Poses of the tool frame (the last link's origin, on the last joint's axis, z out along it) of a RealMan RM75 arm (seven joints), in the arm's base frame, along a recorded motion.
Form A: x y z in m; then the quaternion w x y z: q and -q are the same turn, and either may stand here.
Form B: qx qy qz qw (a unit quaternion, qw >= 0); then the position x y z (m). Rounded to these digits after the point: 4 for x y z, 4 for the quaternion.
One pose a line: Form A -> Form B
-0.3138 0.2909 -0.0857 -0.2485 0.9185 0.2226 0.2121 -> -0.9185 -0.2226 -0.2121 0.2485 -0.3138 0.2909 -0.0857
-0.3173 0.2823 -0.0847 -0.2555 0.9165 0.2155 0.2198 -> -0.9165 -0.2155 -0.2198 0.2555 -0.3173 0.2823 -0.0847
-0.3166 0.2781 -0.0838 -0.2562 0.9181 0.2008 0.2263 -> -0.9181 -0.2008 -0.2263 0.2562 -0.3166 0.2781 -0.0838
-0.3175 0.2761 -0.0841 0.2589 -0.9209 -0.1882 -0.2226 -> -0.9209 -0.1882 -0.2226 0.2589 -0.3175 0.2761 -0.0841
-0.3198 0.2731 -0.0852 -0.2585 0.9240 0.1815 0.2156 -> -0.9240 -0.1815 -0.2156 0.2585 -0.3198 0.2731 -0.0852
